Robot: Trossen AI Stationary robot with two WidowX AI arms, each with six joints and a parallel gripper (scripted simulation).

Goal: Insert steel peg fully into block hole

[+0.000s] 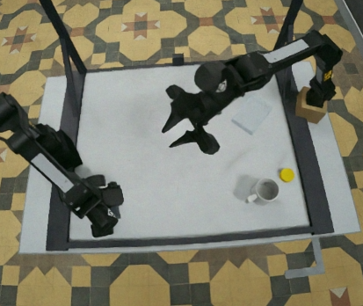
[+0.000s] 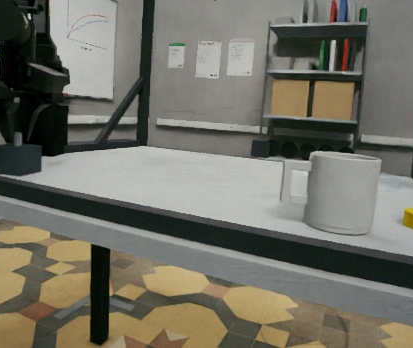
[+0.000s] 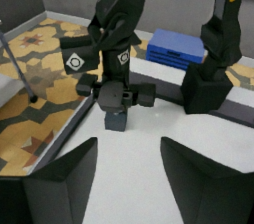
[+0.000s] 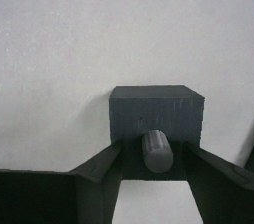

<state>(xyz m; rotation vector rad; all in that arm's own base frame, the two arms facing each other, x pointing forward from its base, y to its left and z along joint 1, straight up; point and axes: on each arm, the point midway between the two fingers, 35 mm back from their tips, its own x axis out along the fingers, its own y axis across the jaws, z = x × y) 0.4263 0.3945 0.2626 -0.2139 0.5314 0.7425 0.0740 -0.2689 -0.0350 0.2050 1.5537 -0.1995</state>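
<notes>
Now: the dark block 5 cm below my right hand. From my right hand the other things lie so: yellow disc: 64 cm to the left, 8 cm below, 1 cm ahead; then white mug: 53 cm to the left, 5 cm below, 5 cm ahead; then steel peg: 5 cm below.
</notes>
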